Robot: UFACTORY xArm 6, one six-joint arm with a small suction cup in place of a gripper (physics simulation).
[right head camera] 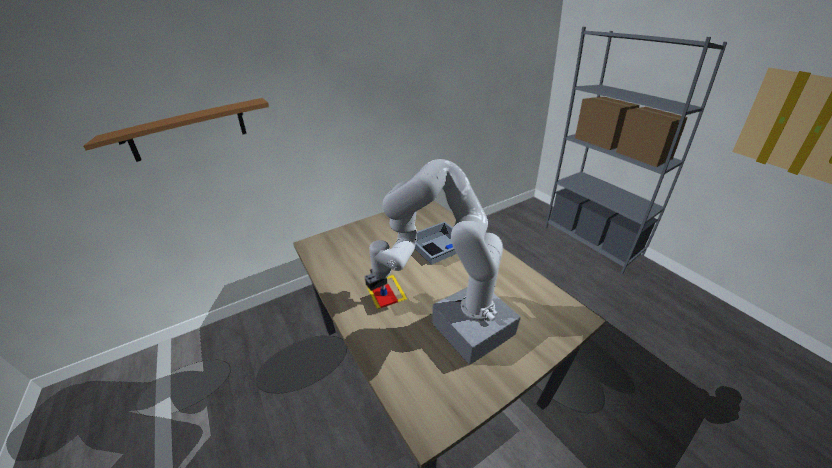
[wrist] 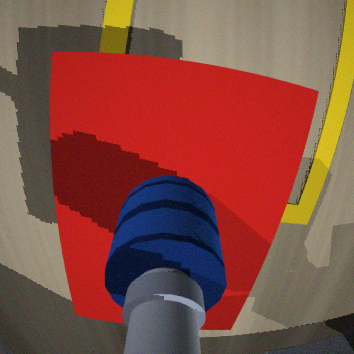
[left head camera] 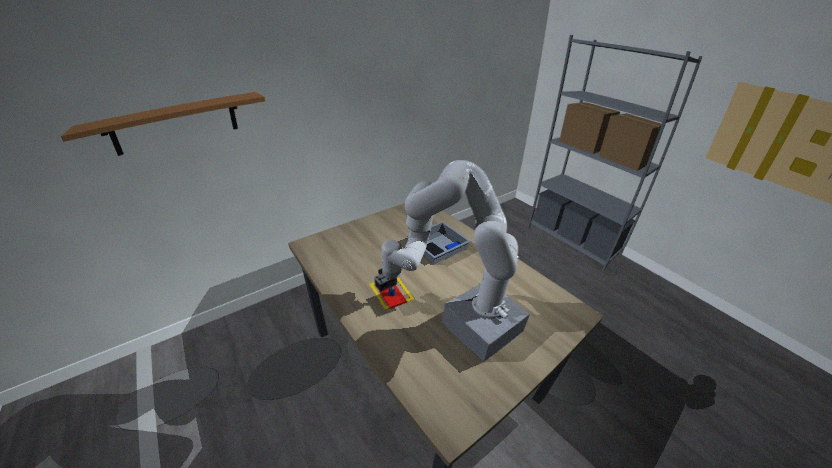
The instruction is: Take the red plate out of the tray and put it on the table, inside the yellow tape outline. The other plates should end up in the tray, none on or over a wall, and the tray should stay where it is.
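Pixels of known places: hand, its tool point: [right head camera: 384,295] [wrist: 168,203] [left head camera: 391,295]; arm's base, origin of its link: [right head camera: 477,307] [left head camera: 488,305].
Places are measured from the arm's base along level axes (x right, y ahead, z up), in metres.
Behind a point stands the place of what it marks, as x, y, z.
Note:
My suction cup [left head camera: 391,292] [right head camera: 383,291] [wrist: 167,225] is blue and shut on the red plate [left head camera: 397,300] {-0.230, 0.271, -0.057} [right head camera: 387,300] {-0.235, 0.272, -0.057} [wrist: 200,120] {-0.218, 0.344, -0.056}, which hangs roughly level a little above the table. In the wrist view the plate's shadow lies apart from it, to the left. The plate overlaps much of the yellow tape outline [left head camera: 404,287] {-0.132, 0.357, -0.106} [right head camera: 400,288] {-0.131, 0.347, -0.106} [wrist: 336,100] {-0.135, 0.354, -0.106} as seen from above, and part of the tape is hidden beneath it. The grey tray [left head camera: 450,252] {0.183, 0.402, -0.080} [right head camera: 423,256] {0.077, 0.471, -0.100} stands farther back. In it lie a black plate [left head camera: 434,249] {0.148, 0.482, -0.095} [right head camera: 431,249] {0.139, 0.490, -0.095} and a blue plate [left head camera: 452,245] {0.248, 0.454, -0.095} [right head camera: 449,246] {0.230, 0.457, -0.095}.
The arm's grey base block [left head camera: 485,328] {-0.092, -0.070, 0.000} [right head camera: 475,331] {-0.082, -0.081, 0.000} stands on the wooden table [left head camera: 430,384] {-0.341, -0.076, -0.107} [right head camera: 418,384] {-0.323, -0.086, -0.108}. The arm partly hides the tray in the head views. A shelf rack with boxes stands at the right wall, and a wooden wall shelf [left head camera: 165,113] [right head camera: 180,120] hangs at the left.

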